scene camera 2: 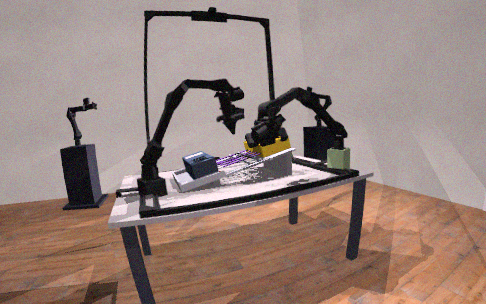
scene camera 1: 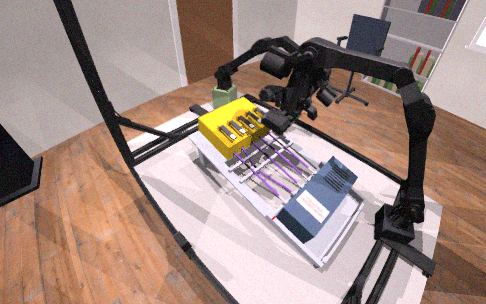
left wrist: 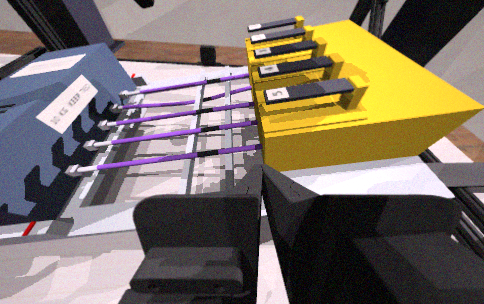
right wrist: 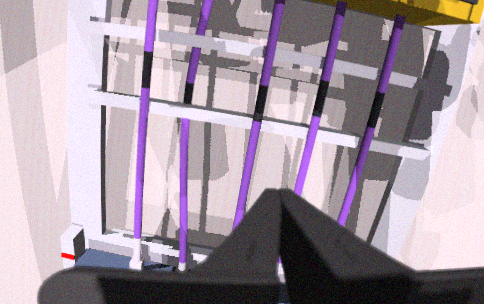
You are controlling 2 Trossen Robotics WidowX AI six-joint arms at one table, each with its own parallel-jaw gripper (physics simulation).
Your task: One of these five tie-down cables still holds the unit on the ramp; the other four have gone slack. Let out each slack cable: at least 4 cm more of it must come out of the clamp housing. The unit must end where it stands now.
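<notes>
The yellow clamp housing tops the ramp, with a row of dark numbered levers; lever 5 is nearest in the left wrist view. Several purple cables with black bands run to the blue unit on the lower ramp. One cable bends and passes under a rung; the others look fairly straight. My left gripper is shut, empty, beside the housing's near lower corner. My right gripper is shut, empty, above the cables. Its tips hide parts of some cables.
White crossbars span the ramp beneath most cables. A red mark sits at the ramp's side beside the unit. A green block carries the left arm. A black frame rises around the table.
</notes>
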